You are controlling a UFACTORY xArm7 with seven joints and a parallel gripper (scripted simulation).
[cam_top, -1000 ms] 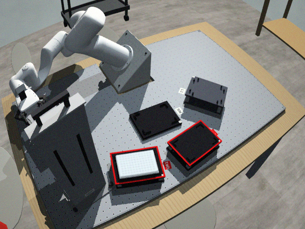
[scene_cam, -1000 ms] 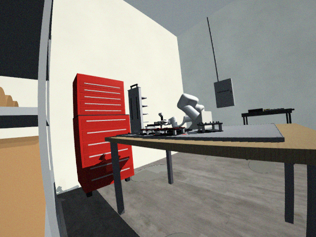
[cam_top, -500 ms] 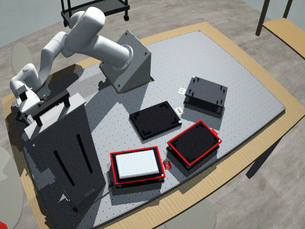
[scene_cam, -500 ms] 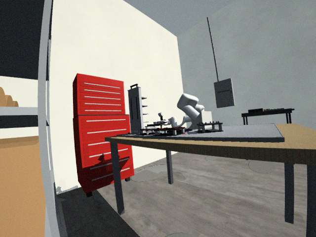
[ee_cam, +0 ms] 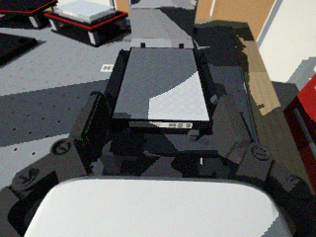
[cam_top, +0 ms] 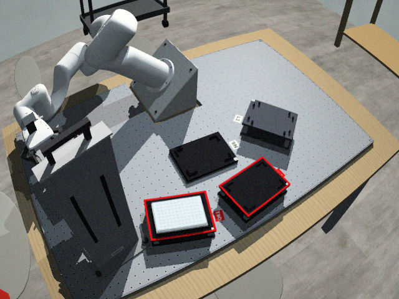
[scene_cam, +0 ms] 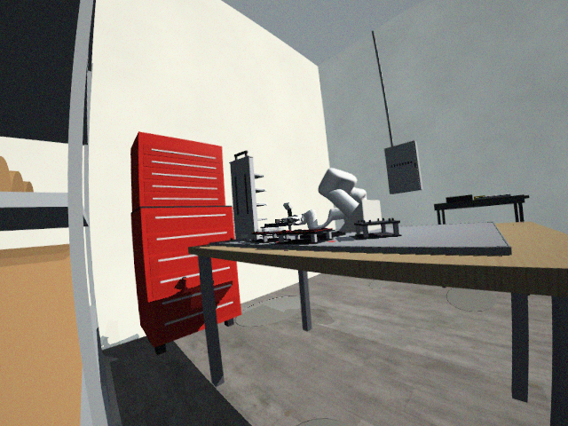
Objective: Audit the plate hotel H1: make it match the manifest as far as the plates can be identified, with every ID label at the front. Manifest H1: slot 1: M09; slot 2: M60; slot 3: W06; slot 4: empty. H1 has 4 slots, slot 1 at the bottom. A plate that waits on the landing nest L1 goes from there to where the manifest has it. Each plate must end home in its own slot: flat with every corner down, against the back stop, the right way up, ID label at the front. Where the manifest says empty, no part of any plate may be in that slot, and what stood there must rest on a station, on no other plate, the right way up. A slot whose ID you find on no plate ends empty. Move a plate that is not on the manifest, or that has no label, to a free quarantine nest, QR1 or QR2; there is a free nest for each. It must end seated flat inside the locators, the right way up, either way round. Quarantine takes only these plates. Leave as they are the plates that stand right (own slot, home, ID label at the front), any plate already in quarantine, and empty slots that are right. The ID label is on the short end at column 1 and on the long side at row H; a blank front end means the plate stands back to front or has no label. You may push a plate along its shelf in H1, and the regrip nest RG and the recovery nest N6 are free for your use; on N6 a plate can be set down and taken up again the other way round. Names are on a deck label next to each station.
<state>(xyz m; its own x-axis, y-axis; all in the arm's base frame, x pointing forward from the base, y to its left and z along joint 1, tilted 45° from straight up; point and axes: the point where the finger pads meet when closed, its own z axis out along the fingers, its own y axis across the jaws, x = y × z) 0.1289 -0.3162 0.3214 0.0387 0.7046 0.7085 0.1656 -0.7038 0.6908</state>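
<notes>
My gripper is now 60 mm short of the dark-framed plate, 10 mm to the right of it and 20 mm above it. The rest, counted from my hand: plate hotel H1: 320 mm ahead, 50 mm to the left, 120 mm above; then white well plate: 330 mm ahead, 240 mm to the left, 40 mm below; then black nest N6: 190 mm ahead, 420 mm to the left, 80 mm below.
</notes>
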